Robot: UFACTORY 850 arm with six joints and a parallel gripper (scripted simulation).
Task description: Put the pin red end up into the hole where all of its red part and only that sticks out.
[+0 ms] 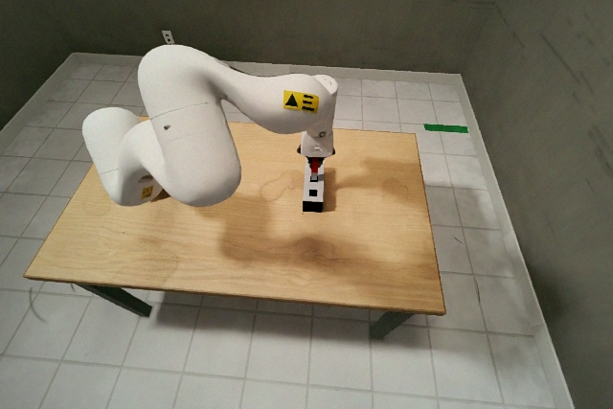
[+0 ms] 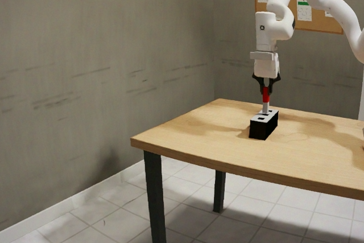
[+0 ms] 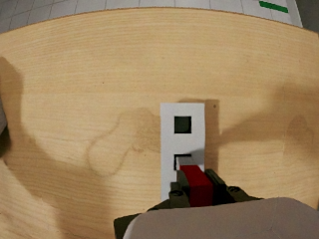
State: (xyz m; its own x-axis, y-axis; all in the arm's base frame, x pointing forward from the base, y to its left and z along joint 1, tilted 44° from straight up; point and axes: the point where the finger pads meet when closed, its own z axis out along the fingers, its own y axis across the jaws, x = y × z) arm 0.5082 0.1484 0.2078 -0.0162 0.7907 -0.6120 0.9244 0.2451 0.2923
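Right now my hand is 20 mm above the pin. Also, from my hand: black block (140 mm below).
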